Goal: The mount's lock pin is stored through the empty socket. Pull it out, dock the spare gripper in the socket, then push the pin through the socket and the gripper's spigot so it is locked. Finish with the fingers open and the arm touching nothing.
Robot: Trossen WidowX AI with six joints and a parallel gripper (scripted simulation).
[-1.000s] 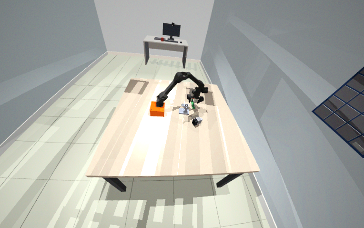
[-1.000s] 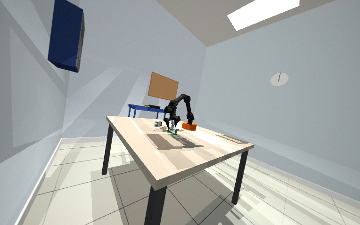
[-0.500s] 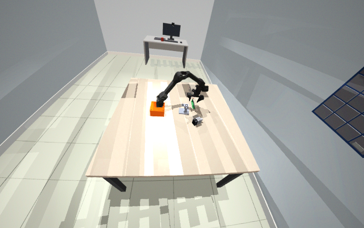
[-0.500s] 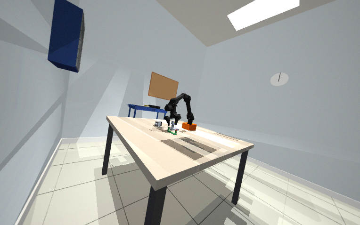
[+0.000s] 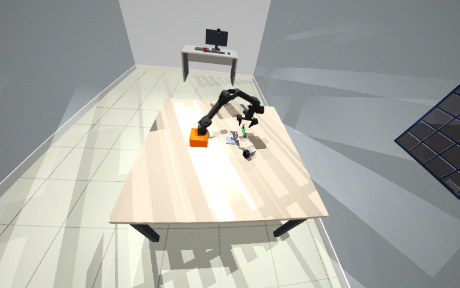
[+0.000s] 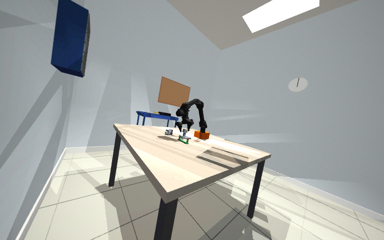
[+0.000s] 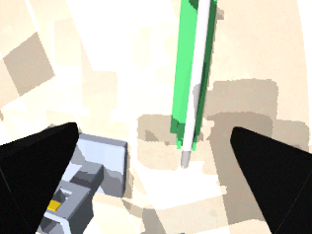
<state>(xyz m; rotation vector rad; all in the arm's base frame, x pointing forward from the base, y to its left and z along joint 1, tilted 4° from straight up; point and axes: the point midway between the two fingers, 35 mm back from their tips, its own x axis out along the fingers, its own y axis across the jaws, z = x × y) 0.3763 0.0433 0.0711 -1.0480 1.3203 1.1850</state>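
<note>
The spare gripper lies 25 cm to the right of my gripper tip and 6 cm below it. From my gripper tip the other things lie so: mount (11 cm behind, 8 cm to the right, 4 cm below); green rest (3 cm ahead, 3 cm to the left, 7 cm below).
</note>
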